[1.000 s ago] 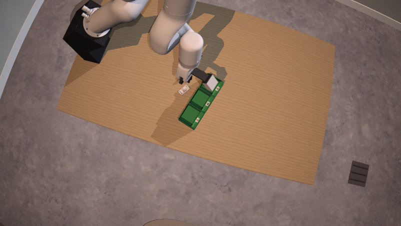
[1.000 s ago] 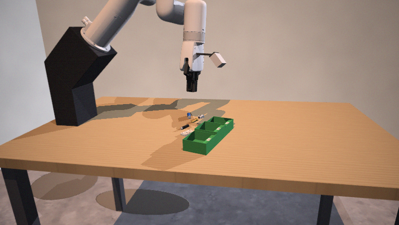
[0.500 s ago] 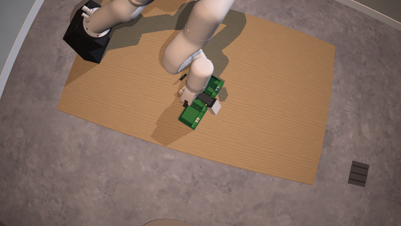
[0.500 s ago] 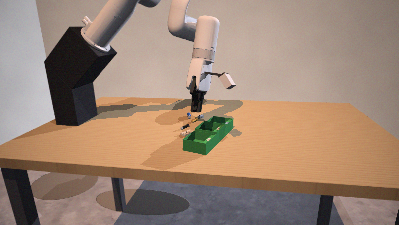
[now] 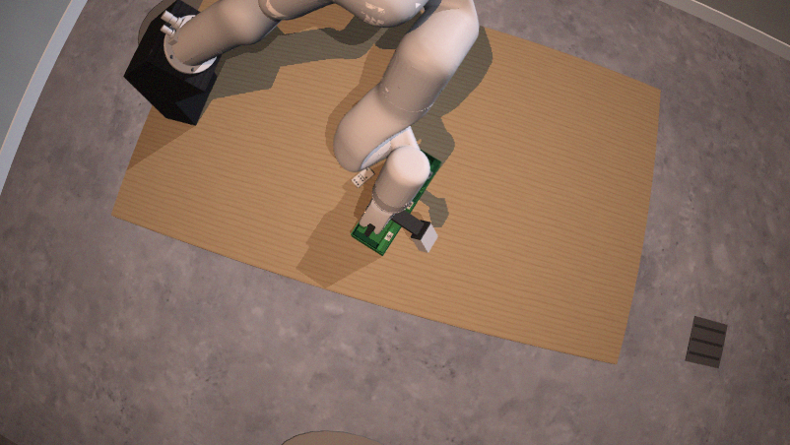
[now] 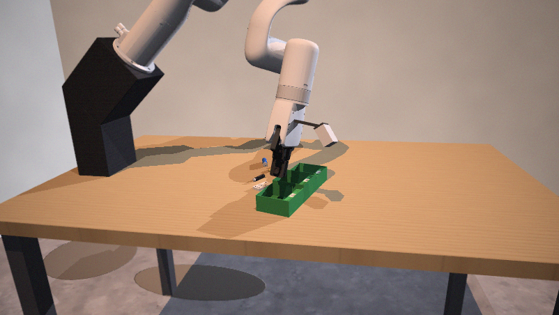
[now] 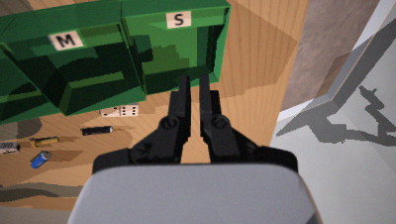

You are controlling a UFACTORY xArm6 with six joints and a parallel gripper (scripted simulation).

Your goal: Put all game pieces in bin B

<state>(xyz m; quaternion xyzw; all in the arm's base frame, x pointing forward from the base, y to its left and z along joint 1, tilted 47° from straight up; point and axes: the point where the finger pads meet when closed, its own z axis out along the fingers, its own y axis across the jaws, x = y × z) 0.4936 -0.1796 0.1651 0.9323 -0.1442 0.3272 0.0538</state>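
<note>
The green three-compartment bin is 8 cm to the left of my hand, 7 cm below it and 2 cm ahead of it. From my hand the other things lie so: black cylinder (16 cm to the left, 10 cm behind, 9 cm below); white domino (10 cm to the left, 9 cm below, 7 cm behind); brass bolt (24 cm to the left, 9 cm below, 8 cm behind).
</note>
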